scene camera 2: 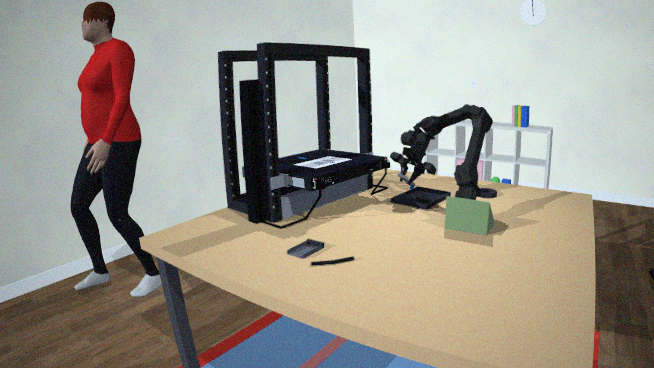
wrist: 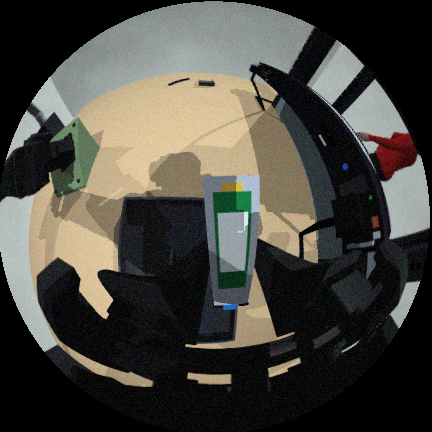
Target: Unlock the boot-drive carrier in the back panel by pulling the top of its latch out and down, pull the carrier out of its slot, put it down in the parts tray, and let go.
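Seen in the pictures: gripper, fingertip midpoint: [scene camera 2: 404,183] [wrist: 229,242]; arm's base, origin of the base link: [scene camera 2: 463,206] [wrist: 65,152].
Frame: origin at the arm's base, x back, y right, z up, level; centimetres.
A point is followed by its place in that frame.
Note:
The boot-drive carrier [scene camera 2: 405,177] {x -26.2, y 17.9, z 3.4 cm} [wrist: 232,240] {x -27.2, y 21.3, z 2.5 cm} is a narrow grey frame with a green board, a pale block, a yellow patch and a blue end. It is out of the back panel. My gripper [scene camera 2: 410,180] {x -27.6, y 21.5, z 0.3 cm} [wrist: 229,242] {x -27.6, y 21.5, z 0.3 cm} is shut on it, with one dark finger on each long side. The dark, low-walled parts tray [scene camera 2: 410,204] {x -22.9, y 14.4, z -5.8 cm} [wrist: 185,220] {x -24.2, y 17.6, z -6.2 cm} lies on the table below. In the wrist view the carrier overlaps the tray's rack-side edge. In the scene view it is tilted, blue end down, a little above that side. Its slot cannot be made out.
The server [scene camera 2: 345,162] {x -46.9, y 9.3, z 9.2 cm} [wrist: 320,117] sits in the black rack [scene camera 2: 266,125] {x -59.9, y -20.3, z 26.2 cm} beside the gripper, with cables hanging down. A green wedge block [scene camera 2: 467,215] {x 2.2, y -4.9, z -1.1 cm} [wrist: 89,157] {x -4.8, y 0.6, z -4.8 cm} stands near the arm base. A small grey tray [scene camera 2: 306,248] {x -37.8, y -34.7, z -6.4 cm} [wrist: 206,83] {x -36.6, y -31.3, z -5.6 cm} and a black strip [scene camera 2: 332,261] {x -26.3, y -40.6, z -5.7 cm} lie farther off. A person stands behind the rack.

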